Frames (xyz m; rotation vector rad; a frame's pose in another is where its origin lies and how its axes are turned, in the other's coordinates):
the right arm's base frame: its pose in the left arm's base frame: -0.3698 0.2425 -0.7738 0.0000 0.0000 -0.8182
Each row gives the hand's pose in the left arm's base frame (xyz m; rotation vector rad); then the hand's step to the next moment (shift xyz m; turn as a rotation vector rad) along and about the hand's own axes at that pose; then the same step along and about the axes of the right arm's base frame.
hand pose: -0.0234 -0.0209 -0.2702 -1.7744 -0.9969 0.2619
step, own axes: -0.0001 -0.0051 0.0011 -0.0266 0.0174 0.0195
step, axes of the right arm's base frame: -0.0032 -0.0015 0.0039 -0.0074 -0.0199 -0.0306
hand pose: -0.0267 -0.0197 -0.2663 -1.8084 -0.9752 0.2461
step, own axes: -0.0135 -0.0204 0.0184 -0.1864 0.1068 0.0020
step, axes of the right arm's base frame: -0.0246 -0.0174 0.0054 0.0608 -0.1509 -0.1403
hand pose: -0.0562 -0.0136 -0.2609 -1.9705 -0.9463 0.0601
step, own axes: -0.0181 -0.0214 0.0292 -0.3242 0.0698 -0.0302
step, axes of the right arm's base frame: -0.0365 -0.0164 -0.0064 0.0616 -0.2972 -0.1371
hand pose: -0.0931 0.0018 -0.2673 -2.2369 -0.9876 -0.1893
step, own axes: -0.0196 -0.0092 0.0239 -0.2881 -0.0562 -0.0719
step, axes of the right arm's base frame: -0.0217 -0.0117 -0.0208 -0.0187 -0.3006 -0.0255
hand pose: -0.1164 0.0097 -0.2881 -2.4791 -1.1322 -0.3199
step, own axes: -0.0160 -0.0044 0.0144 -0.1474 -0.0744 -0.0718
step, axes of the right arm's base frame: -0.0077 -0.0107 -0.0176 -0.0429 -0.1723 0.0301
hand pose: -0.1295 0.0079 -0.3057 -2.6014 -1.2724 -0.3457
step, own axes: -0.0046 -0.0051 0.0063 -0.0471 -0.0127 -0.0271
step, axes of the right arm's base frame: -0.0053 -0.0034 -0.0069 -0.0022 -0.0543 0.0125
